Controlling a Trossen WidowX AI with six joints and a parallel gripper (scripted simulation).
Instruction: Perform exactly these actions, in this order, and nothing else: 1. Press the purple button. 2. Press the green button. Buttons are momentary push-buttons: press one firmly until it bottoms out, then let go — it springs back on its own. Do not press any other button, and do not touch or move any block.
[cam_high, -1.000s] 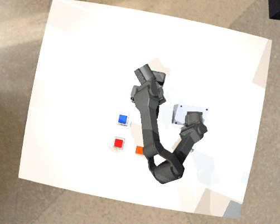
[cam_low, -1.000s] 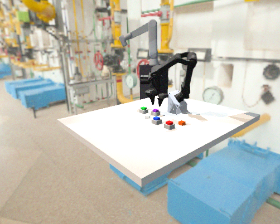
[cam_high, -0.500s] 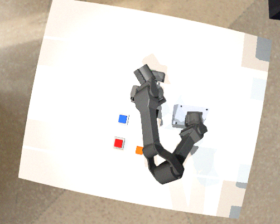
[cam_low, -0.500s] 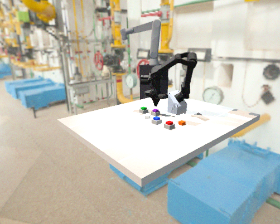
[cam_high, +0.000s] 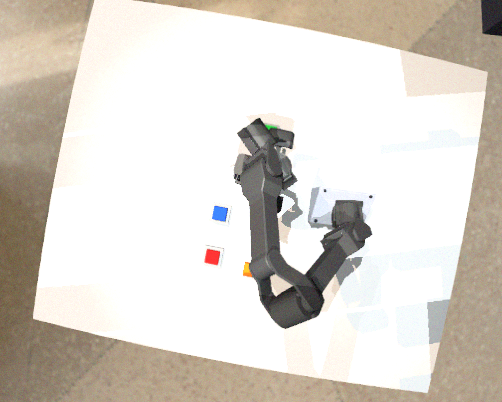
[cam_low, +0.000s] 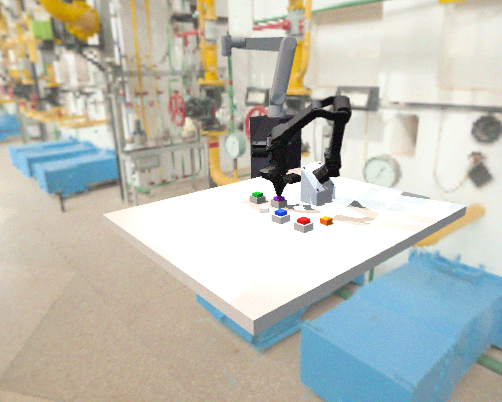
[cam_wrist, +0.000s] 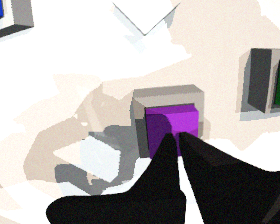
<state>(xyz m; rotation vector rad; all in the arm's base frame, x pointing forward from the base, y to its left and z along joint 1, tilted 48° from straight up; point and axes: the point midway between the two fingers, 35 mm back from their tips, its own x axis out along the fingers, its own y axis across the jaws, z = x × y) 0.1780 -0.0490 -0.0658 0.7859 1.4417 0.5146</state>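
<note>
Right now my gripper tip is 10 mm above the purple button. Also, from my gripper tip: orange block (50 mm ahead, 240 mm to the left, 30 mm below); green button (10 mm ahead, 100 mm to the right, 10 mm below); blue button (130 mm ahead, 110 mm to the left, 10 mm below).
</note>
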